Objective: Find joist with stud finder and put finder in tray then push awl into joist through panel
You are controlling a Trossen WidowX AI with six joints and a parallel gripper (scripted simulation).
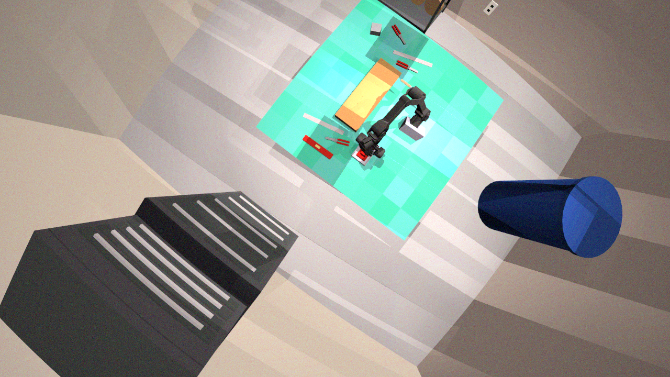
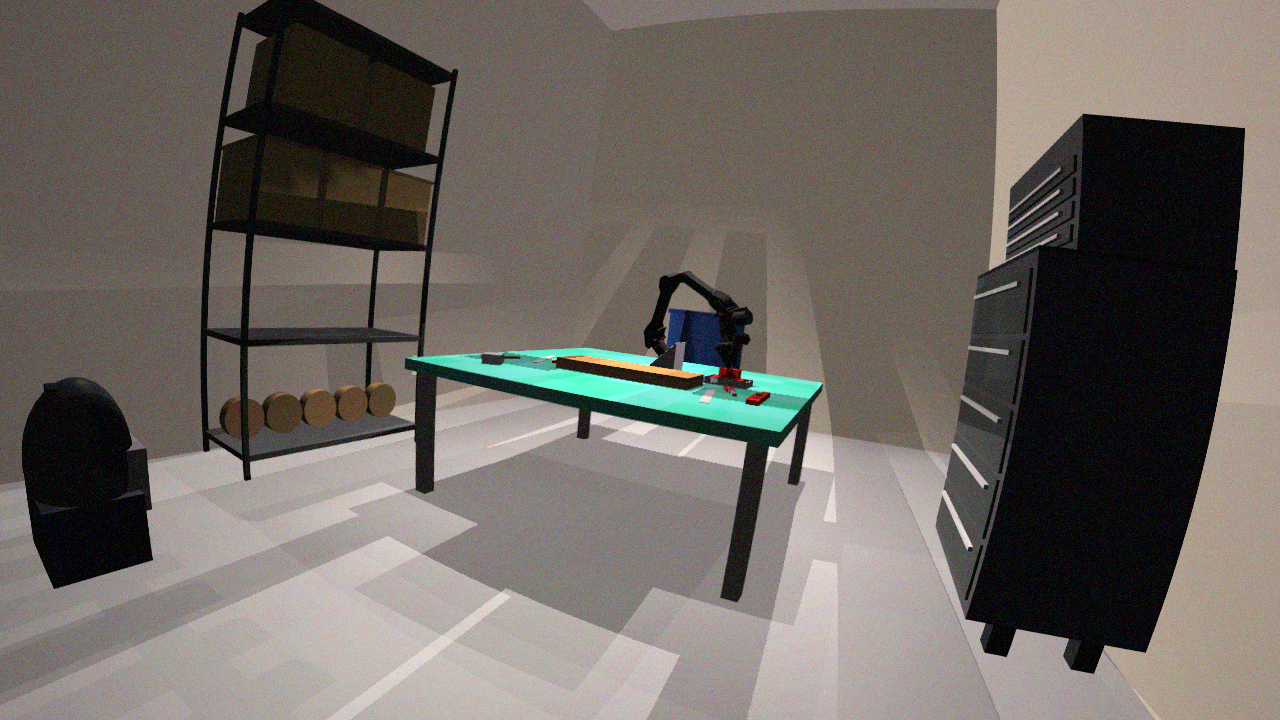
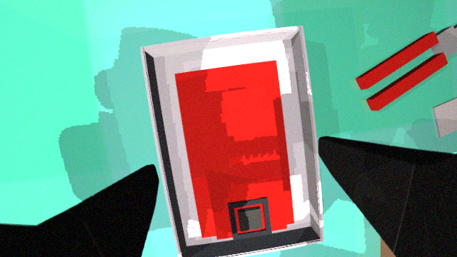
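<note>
My gripper tip is now 2 cm to the left of the red stud finder and 2 cm above it. From my gripper tip the other things lie so: awl 5 cm behind, 57 cm to the right, 6 cm below; then red level 29 cm ahead, 13 cm to the left, 5 cm below; then white tray 1 cm to the right, 5 cm below.
</note>
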